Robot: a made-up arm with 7 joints.
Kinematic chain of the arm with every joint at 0, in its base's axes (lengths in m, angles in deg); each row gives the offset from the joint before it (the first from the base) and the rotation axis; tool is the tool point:
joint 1: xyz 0 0 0 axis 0 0.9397 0.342
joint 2: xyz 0 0 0 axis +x
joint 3: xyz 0 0 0 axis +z
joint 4: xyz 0.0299 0 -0.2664 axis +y
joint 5: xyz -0.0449 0 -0.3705 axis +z
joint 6: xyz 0 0 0 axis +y
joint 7: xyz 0 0 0 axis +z
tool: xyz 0 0 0
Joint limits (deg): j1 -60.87..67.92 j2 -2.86..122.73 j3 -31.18..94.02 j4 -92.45..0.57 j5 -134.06..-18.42 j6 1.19..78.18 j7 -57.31..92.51
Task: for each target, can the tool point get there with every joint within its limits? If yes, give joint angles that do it. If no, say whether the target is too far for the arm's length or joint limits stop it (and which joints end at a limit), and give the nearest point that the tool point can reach.
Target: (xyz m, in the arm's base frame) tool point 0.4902 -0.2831 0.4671
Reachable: no: too far | nearest point 0.4269 -0.1999 0.1633 | short by 0.321 m
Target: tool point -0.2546 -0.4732 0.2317
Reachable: no: joint limits stop it (at a limit: joint 2, joint 4) | nearest point -0.2547 0.0577 0.4251 | short by 0.565 m
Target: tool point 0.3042 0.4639 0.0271
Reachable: yes | joints 19.90 84.28 27.66 -74.19 -49.31 9.52 76.57
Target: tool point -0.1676 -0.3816 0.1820
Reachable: no: joint limits stop it (at a limit: joint 2, joint 4) | nearest point -0.2221 0.0509 0.4438 | short by 0.508 m
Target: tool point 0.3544 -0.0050 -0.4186
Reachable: yes | joints 3.07 7.36 -9.52 -76.68 -71.10 10.06 -16.96
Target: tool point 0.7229 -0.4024 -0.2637
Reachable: no: too far | nearest point 0.5304 -0.2725 -0.2081 | short by 0.239 m
